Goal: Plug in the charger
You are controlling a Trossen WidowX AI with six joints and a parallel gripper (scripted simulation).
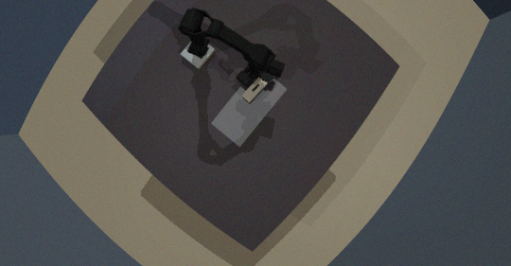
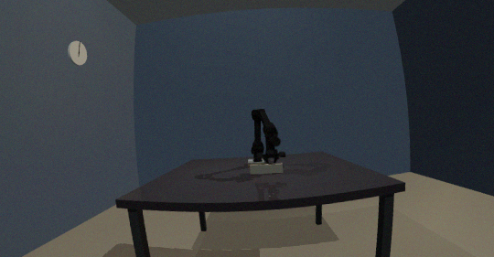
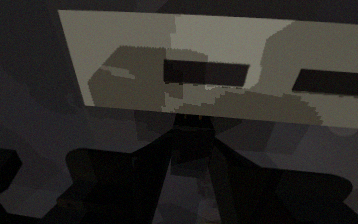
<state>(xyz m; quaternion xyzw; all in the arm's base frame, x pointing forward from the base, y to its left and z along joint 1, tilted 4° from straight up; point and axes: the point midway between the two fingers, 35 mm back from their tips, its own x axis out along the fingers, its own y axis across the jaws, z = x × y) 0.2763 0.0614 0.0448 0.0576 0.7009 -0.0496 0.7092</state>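
Right now the two-prong charger is 2 cm ahead of my gripper tip and 1 cm above it.
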